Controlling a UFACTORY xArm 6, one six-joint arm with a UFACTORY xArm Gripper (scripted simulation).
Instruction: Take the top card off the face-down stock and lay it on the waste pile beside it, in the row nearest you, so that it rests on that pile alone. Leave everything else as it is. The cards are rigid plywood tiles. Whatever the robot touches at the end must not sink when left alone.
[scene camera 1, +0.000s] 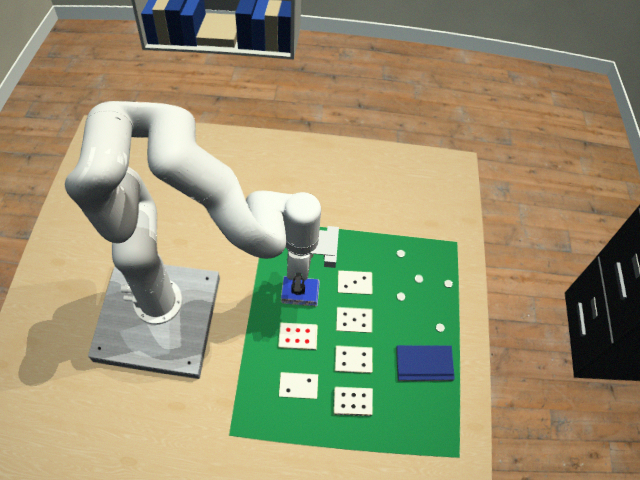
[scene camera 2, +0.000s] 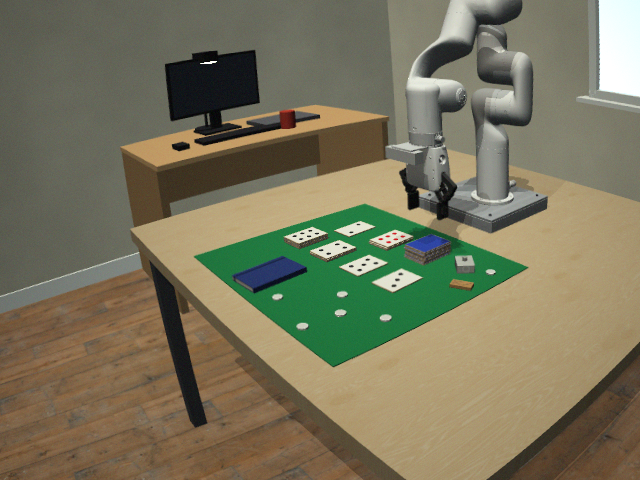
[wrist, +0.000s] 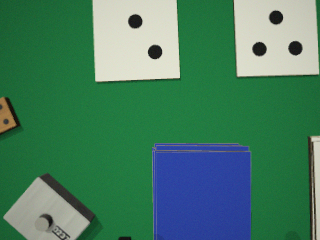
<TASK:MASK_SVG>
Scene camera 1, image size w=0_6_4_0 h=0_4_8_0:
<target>my gripper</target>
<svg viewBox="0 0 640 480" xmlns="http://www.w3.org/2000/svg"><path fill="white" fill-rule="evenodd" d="M286 247L288 250L287 278L293 279L291 293L295 295L305 294L304 282L308 279L312 254L311 252L308 254L295 254Z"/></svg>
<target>two-pip card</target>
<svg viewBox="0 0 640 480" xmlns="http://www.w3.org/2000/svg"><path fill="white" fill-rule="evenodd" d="M281 373L279 397L317 399L318 375Z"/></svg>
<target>blue book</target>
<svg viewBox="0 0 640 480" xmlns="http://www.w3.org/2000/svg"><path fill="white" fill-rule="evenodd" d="M396 346L398 381L453 381L455 379L452 346Z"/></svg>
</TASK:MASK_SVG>
